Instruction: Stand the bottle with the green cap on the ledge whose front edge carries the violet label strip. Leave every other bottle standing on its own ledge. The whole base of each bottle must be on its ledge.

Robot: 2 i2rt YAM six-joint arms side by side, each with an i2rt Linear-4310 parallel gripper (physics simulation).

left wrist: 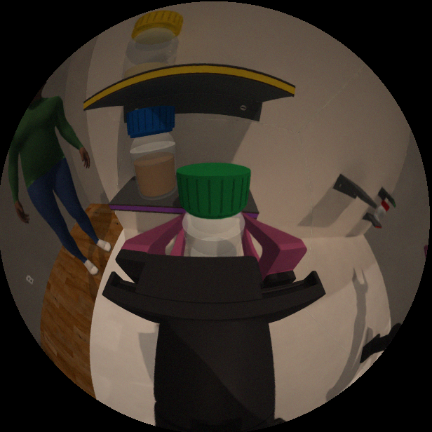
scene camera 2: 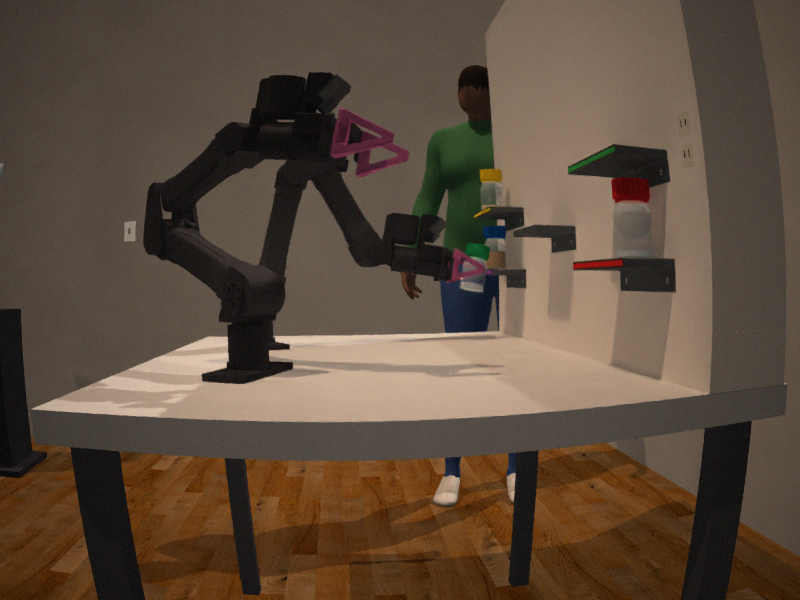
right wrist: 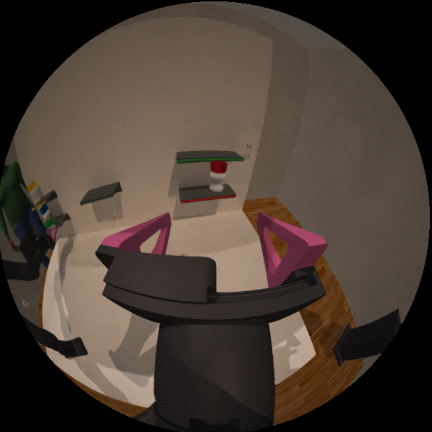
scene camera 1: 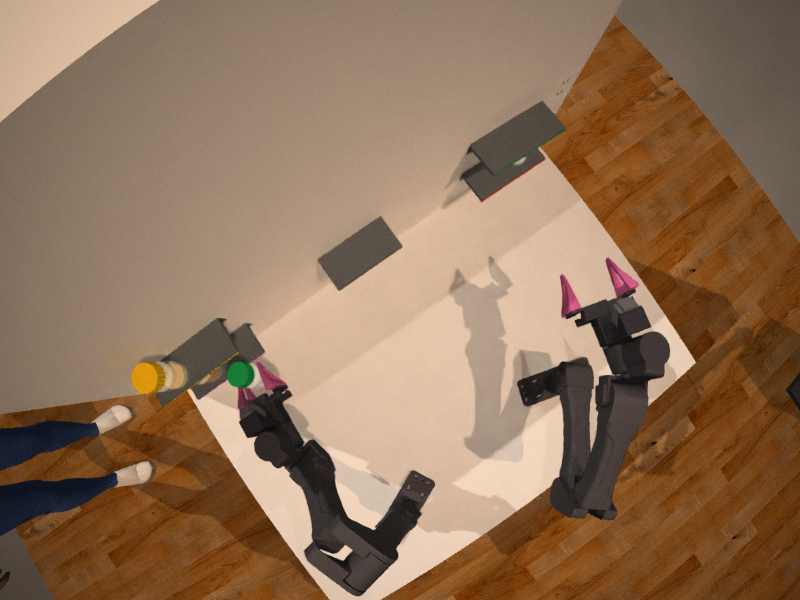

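Where they show: left gripper, fingertip midpoint: (scene camera 2: 481, 270); right gripper, fingertip midpoint: (scene camera 2: 401, 147) (scene camera 1: 584, 266); left arm's base at its link origin: (scene camera 1: 404, 507); right arm's base at its link origin: (scene camera 2: 249, 374) (scene camera 1: 555, 381).
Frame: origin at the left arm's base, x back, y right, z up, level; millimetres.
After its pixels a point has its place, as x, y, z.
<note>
My left gripper (scene camera 1: 252, 376) {-481, 144, 155} (scene camera 2: 485, 269) {-481, 144, 155} (left wrist: 213, 217) is shut on the bottle with the green cap (scene camera 1: 240, 374) {-472, 141, 213} (scene camera 2: 477, 250) {-459, 159, 200} (left wrist: 214, 190). The bottle is held in the air, slightly tilted, in front of the violet-strip ledge (scene camera 1: 248, 343) (scene camera 2: 515, 278) (left wrist: 145, 209). In scene camera 2 its base appears lower than that ledge; in the left wrist view the base is hidden. A blue-capped bottle (scene camera 2: 494, 242) {-543, 115, 222} (left wrist: 154, 172) stands on the left part of the violet ledge in the left wrist view. My right gripper (scene camera 1: 586, 268) {24, 656, 312} (scene camera 2: 400, 145) {24, 656, 312} (right wrist: 213, 217) is open and empty, far from the ledge.
The yellow-strip ledge (scene camera 1: 203, 351) {-532, 161, 297} (left wrist: 200, 95) overhangs the violet one and bears a yellow-capped bottle (scene camera 1: 148, 377) {-552, 96, 402} (scene camera 2: 491, 187) {-542, 113, 355} (left wrist: 152, 47). An unlabelled ledge (scene camera 1: 359, 253) {-374, 483, 227} (scene camera 2: 546, 231) {-326, 550, 216} is mid-wall. A red-capped bottle (scene camera 2: 631, 219) {-170, 898, 207} (right wrist: 218, 177) stands on the red-strip ledge (scene camera 2: 652, 276) {-227, 885, 135}, beneath the green-strip ledge (scene camera 1: 516, 135) {-208, 843, 297}.
</note>
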